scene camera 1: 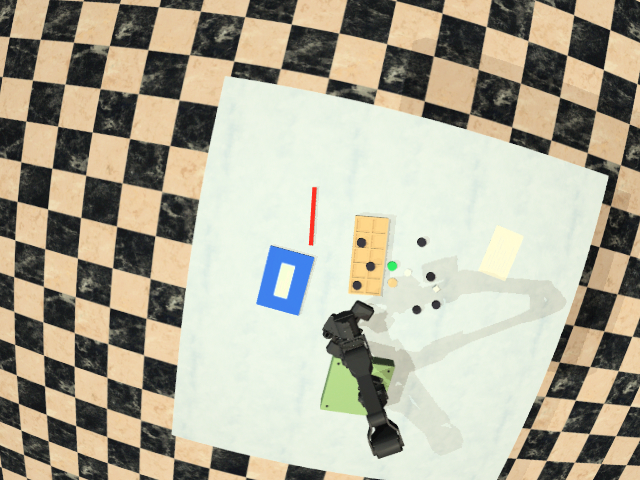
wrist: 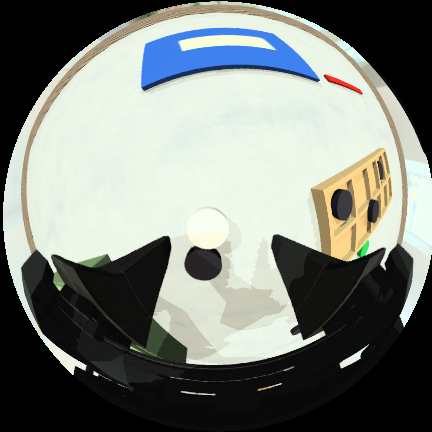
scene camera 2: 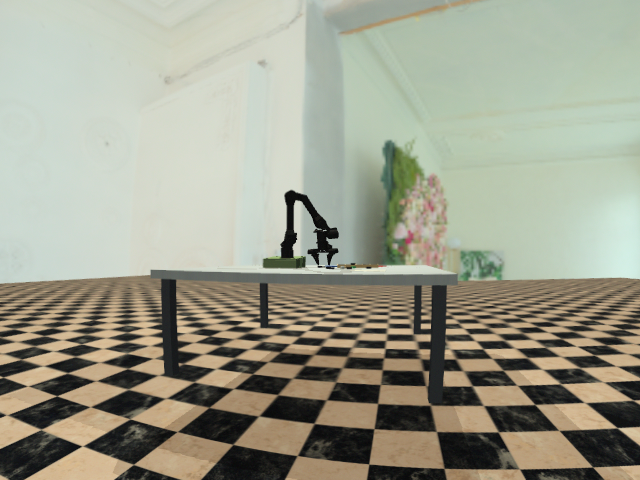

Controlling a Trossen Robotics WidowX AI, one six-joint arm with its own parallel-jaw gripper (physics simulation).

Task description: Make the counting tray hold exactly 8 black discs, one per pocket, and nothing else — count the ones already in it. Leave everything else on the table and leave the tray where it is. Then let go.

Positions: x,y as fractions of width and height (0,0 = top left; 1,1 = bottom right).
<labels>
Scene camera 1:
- gripper: 0.54,0.66
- tan counting tray: 0.58,0.48
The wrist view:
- gripper: 0.51,0.56
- tan counting tray: 0.79,0.55
</labels>
